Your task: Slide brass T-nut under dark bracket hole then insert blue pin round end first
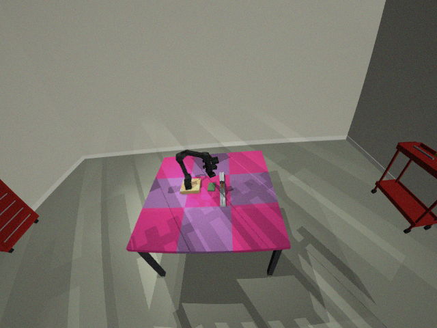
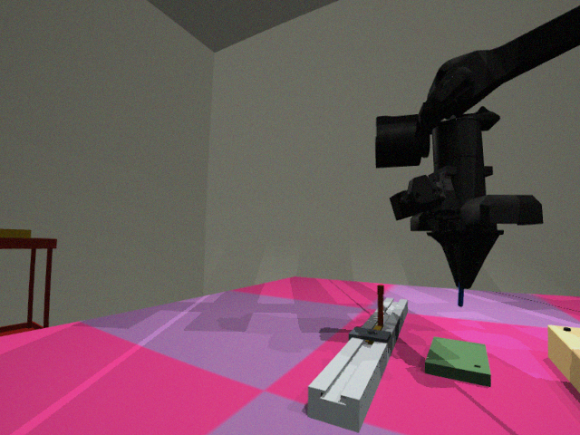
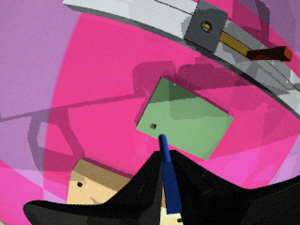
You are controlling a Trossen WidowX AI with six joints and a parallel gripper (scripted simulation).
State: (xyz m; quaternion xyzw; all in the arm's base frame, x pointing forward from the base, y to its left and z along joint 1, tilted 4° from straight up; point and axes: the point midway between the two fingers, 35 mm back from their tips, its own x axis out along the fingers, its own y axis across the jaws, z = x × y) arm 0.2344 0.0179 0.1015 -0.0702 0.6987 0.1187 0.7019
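My gripper tip is 100 mm above the green tray, 20 mm to the left of it and 10 mm past it. Also, from my gripper tip: blue pin: right at my gripper tip.
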